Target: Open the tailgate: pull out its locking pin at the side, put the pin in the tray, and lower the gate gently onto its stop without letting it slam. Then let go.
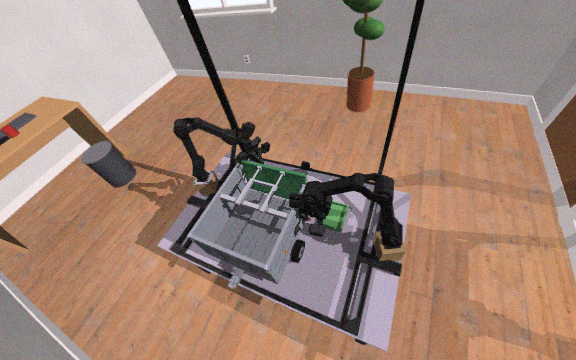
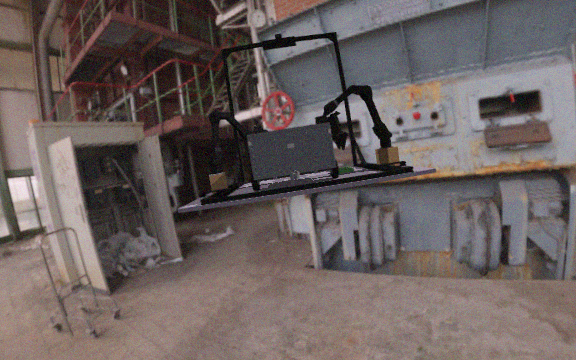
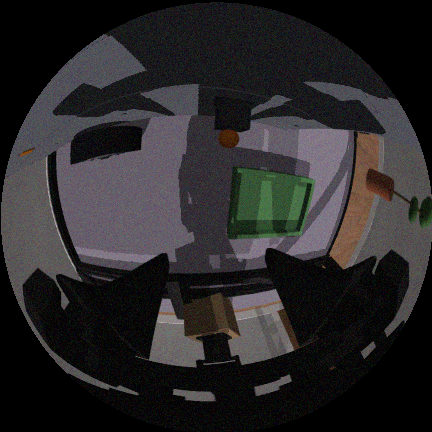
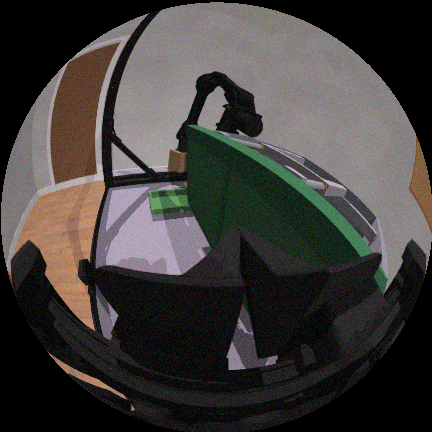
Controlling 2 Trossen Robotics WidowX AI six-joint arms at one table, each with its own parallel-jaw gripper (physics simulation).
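Frame: origin at the left arm's base, x right, y ahead, z up, level; millimetres.
Where they show: left gripper, fingertip midpoint: (image 1: 324,222) (image 2: 341,149) (image 3: 217,257); right gripper, fingertip midpoint: (image 1: 263,163) (image 4: 236,233); left arm's base, link origin: (image 1: 390,241) (image 2: 386,147) (image 3: 214,337) (image 4: 183,150); right arm's base, link origin: (image 1: 203,177) (image 2: 216,173).
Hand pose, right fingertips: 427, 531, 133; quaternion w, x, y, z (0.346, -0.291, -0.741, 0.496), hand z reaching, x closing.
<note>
Each offset is from my right fingertips to the top centre of the thing, as dx, dy, dz.
The grey trailer @[-290, +56, +41] (image 1: 251,236) (image 2: 290,150) stands on the table with its green tailgate (image 1: 276,178) (image 4: 261,201) upright at the back. The locking pin's orange knob (image 3: 228,138) (image 1: 309,218) sticks out under a dark bracket on the trailer's side. The green tray @[-213, -327, -227] (image 1: 336,216) (image 3: 270,203) (image 4: 169,201) (image 2: 345,170) lies empty on the table beside it. My left gripper (image 1: 306,213) (image 3: 217,257) (image 2: 338,137) is open and empty, hanging next to the knob without touching it. My right gripper (image 1: 258,151) (image 4: 236,233) is shut on nothing, close against the tailgate's outer face near its upper corner.
Black frame posts (image 1: 215,78) (image 1: 397,100) rise at the back of the table. A trailer wheel @[-399, -127, -145] (image 1: 297,251) sticks out at the side. The left arm's wooden base block (image 1: 390,251) stands at the right edge. A potted plant (image 1: 360,89) and a grey bin (image 1: 119,168) stand on the floor.
</note>
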